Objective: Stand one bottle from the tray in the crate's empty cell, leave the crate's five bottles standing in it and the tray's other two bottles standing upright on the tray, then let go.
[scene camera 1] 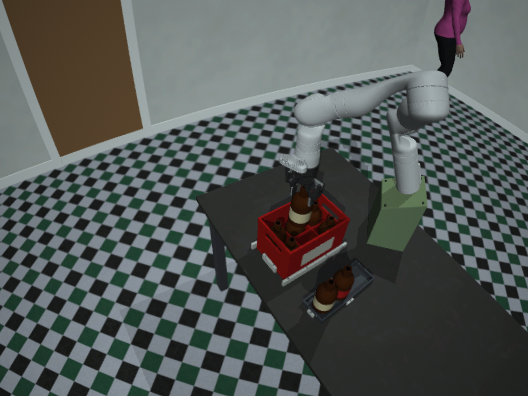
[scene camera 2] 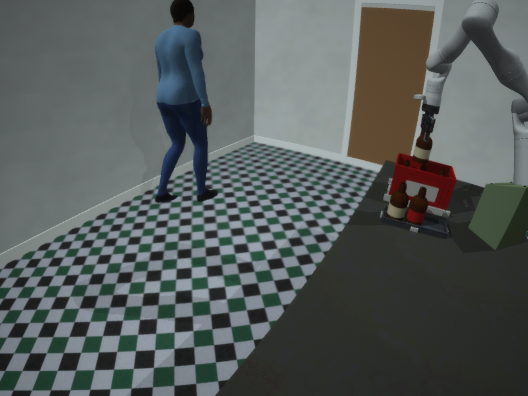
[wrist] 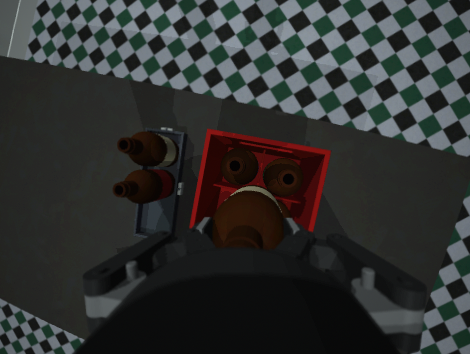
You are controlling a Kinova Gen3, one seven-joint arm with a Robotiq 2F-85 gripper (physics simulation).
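Pixels of known places: gripper, between the fingertips: (scene camera 1: 301,199) (scene camera 2: 423,139) (wrist: 247,227); arm's base, origin of its link: (scene camera 1: 408,186) (scene camera 2: 525,184).
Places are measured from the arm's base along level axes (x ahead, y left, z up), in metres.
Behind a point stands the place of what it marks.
My gripper (scene camera 1: 303,195) @(x 0.426, y -0.155, z 0.041 m) (scene camera 2: 426,136) @(x 0.426, y -0.155, z 0.041 m) (wrist: 247,227) @(x 0.426, y -0.155, z 0.041 m) is shut on a brown bottle with a cream label (scene camera 1: 300,216) @(x 0.447, y -0.130, z -0.002 m) (scene camera 2: 422,149) @(x 0.426, y -0.120, z 0.005 m) (wrist: 249,212) @(x 0.444, y -0.155, z 0.055 m). The bottle is upright over the crate (scene camera 1: 270,252) @(x 0.527, y -0.169, z -0.181 m) (scene camera 2: 442,194) @(x 0.296, y -0.061, z -0.152 m) (wrist: 321,187) @(x 0.470, y -0.250, z -0.073 m), its lower end at or inside the red rim; its base and the cell beneath are hidden. Several brown bottles stand in the crate, two plain in the wrist view: one bottle (wrist: 240,166) @(x 0.481, y -0.127, z -0.085 m) and another bottle (wrist: 284,177) @(x 0.475, y -0.197, z -0.085 m). A cream-labelled bottle (scene camera 1: 326,296) @(x 0.510, y 0.099, z -0.134 m) (scene camera 2: 398,205) @(x 0.487, y 0.119, z -0.166 m) (wrist: 150,149) @(x 0.487, y 0.057, z -0.131 m) and a red-labelled bottle (scene camera 1: 344,282) @(x 0.427, y 0.098, z -0.132 m) (scene camera 2: 417,209) @(x 0.411, y 0.118, z -0.164 m) (wrist: 145,186) @(x 0.413, y 0.057, z -0.130 m) stand upright on the tray (scene camera 1: 361,281) @(x 0.304, y 0.105, z -0.243 m) (scene camera 2: 436,226) @(x 0.303, y 0.063, z -0.243 m) (wrist: 159,215) @(x 0.323, y 0.078, z -0.243 m).
The tray lies close beside the crate on the dark table (scene camera 1: 400,320) @(x 0.305, y 0.312, z -0.248 m) (scene camera 2: 400,300) @(x 0.425, y 0.521, z -0.248 m) (wrist: 65,165) @(x 0.406, y 0.391, z -0.248 m). The green arm base (scene camera 1: 397,220) @(x 0.103, y 0.054, z -0.079 m) (scene camera 2: 497,215) @(x 0.088, y 0.073, z -0.124 m) stands near them. A person in blue (scene camera 2: 180,70) and a person in pink (scene camera 1: 451,25) are away from the table.
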